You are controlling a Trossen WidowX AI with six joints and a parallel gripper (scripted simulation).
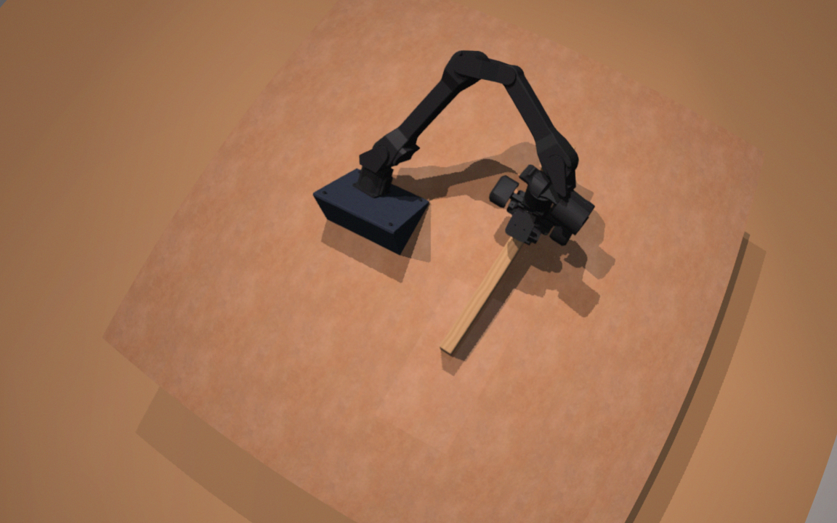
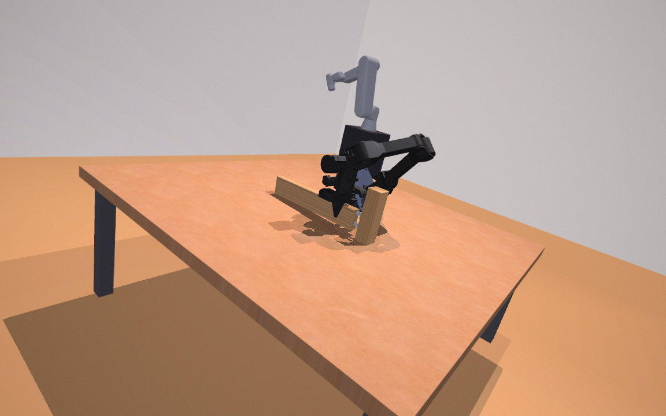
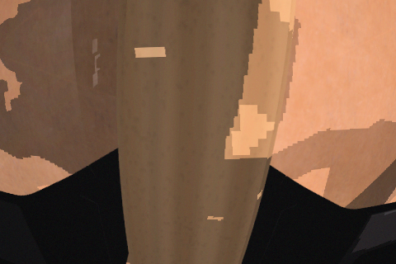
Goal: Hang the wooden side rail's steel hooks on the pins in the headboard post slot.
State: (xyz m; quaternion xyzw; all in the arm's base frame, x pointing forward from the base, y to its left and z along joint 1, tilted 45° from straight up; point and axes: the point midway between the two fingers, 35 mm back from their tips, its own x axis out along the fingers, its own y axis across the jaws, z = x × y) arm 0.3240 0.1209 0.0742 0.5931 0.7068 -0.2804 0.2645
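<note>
Now: the wooden headboard post 2 cm behind my gripper tip, 12 cm to the left of it and 5 cm above it.
</note>
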